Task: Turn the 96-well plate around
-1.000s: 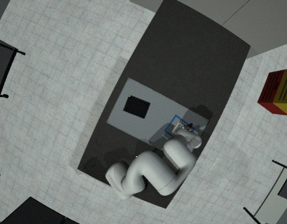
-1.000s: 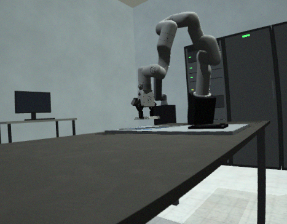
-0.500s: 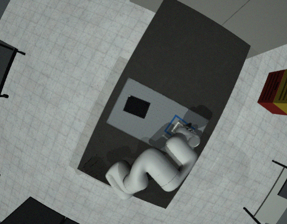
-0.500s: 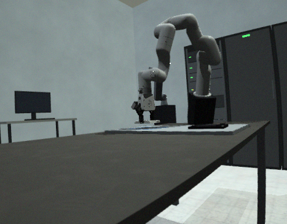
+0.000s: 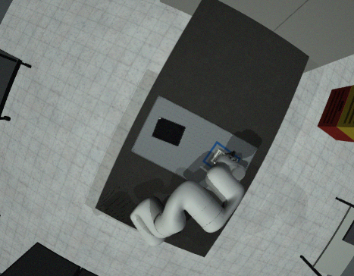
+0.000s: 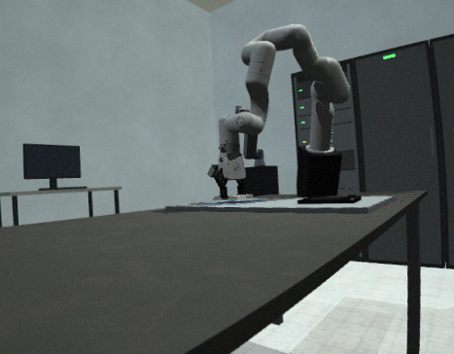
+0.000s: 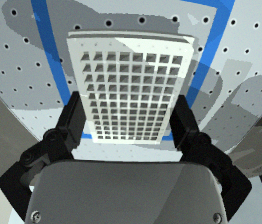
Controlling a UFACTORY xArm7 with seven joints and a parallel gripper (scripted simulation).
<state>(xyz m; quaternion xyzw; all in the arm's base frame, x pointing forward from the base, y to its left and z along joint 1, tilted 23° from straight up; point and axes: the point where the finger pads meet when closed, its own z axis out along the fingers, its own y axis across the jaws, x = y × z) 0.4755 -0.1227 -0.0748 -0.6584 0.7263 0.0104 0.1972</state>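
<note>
The white 96-well plate lies 10 mm below my hand. The rest, counted from my hand: black plate nest N1: 20 mm behind, 370 mm to the left, 30 mm below.
</note>
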